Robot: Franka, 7 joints.
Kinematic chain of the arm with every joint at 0, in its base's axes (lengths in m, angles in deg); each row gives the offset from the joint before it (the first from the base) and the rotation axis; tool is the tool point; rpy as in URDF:
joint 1: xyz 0 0 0.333 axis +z
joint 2: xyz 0 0 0 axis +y
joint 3: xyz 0 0 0.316 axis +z
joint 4: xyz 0.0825 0 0 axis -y
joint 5: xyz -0.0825 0 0.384 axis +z
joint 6: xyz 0 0 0 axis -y
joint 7: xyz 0.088 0 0 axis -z
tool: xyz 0 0 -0.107 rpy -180 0 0
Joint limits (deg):
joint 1: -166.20..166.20
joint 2: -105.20..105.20
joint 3: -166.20..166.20
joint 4: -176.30..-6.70
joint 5: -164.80..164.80
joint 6: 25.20..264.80
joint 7: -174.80..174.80
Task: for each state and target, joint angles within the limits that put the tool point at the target. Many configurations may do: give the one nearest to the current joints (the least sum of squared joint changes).
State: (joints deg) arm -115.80 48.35 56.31 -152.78 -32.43 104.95 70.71
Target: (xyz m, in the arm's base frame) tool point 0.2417 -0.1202 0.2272
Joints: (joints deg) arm -129.88 54.23 87.29 -154.09 -19.09 86.46 70.71
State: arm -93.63 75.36 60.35 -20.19 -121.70 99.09 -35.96
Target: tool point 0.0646 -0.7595 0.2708
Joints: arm -81.09 86.74 62.89 -7.99 -116.99 67.29 -35.96
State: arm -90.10 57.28 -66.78 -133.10 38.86 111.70 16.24
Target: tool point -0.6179 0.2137 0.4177
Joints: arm -132.95 55.15 -83.96 -102.20 39.95 128.70 16.24
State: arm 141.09 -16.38 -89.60 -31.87 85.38 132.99 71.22
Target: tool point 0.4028 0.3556 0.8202
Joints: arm 133.68 -21.59 -82.21 -79.41 72.60 100.27 71.22
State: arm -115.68 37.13 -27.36 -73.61 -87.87 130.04 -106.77
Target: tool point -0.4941 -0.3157 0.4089
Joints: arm -114.46 7.96 -28.80 -117.80 -81.81 119.21 -106.77
